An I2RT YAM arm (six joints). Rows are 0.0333 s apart.
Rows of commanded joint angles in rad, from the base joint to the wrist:
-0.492 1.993 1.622 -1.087 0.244 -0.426
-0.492 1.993 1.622 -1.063 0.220 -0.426
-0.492 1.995 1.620 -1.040 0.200 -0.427
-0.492 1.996 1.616 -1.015 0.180 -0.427
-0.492 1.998 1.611 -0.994 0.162 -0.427
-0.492 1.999 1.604 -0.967 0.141 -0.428
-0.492 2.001 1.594 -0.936 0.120 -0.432
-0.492 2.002 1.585 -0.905 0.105 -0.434
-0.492 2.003 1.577 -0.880 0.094 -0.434
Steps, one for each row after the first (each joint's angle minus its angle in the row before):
0.000 0.000 0.000 0.024 -0.024 0.000
0.000 0.002 -0.002 0.023 -0.020 -0.001
0.000 0.001 -0.004 0.025 -0.020 0.000
0.000 0.002 -0.005 0.021 -0.018 0.000
0.000 0.001 -0.007 0.027 -0.021 -0.001
0.000 0.002 -0.010 0.031 -0.021 -0.004
0.000 0.001 -0.009 0.031 -0.015 -0.002
0.000 0.001 -0.008 0.025 -0.011 0.000

